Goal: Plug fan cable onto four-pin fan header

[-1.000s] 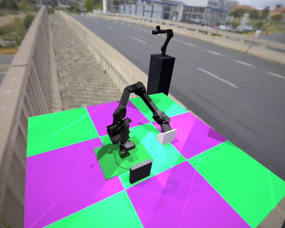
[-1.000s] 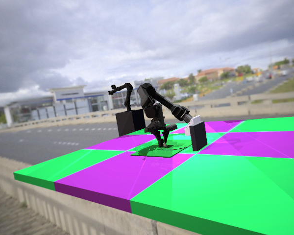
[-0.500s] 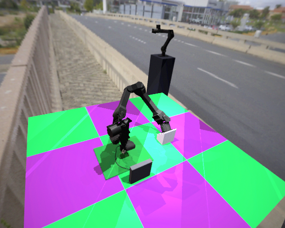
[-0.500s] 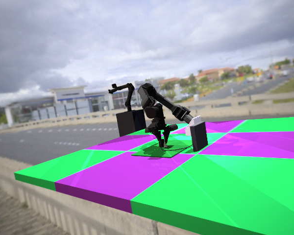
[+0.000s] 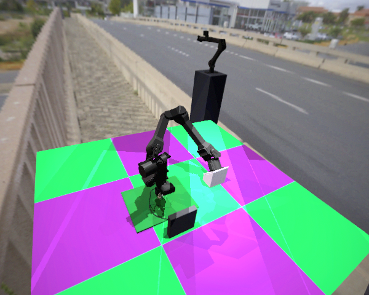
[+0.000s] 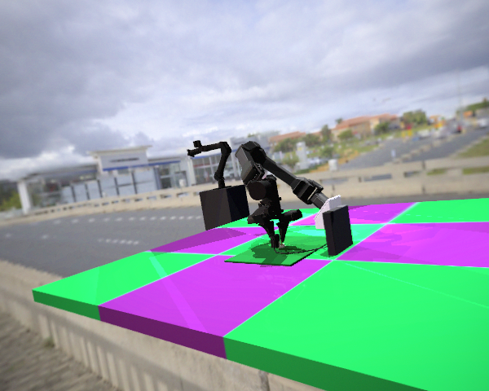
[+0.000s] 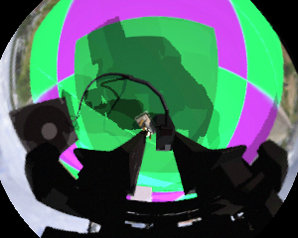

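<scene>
My gripper tip is now 10 mm to the left of the dark plug, 10 mm below it and 10 mm short of it. From my gripper tip the other things lie so: dark green board (30 mm to the left, 30 mm below, 20 mm ahead); then dark fan (210 mm to the left, 40 mm above, 30 mm ahead).
</scene>
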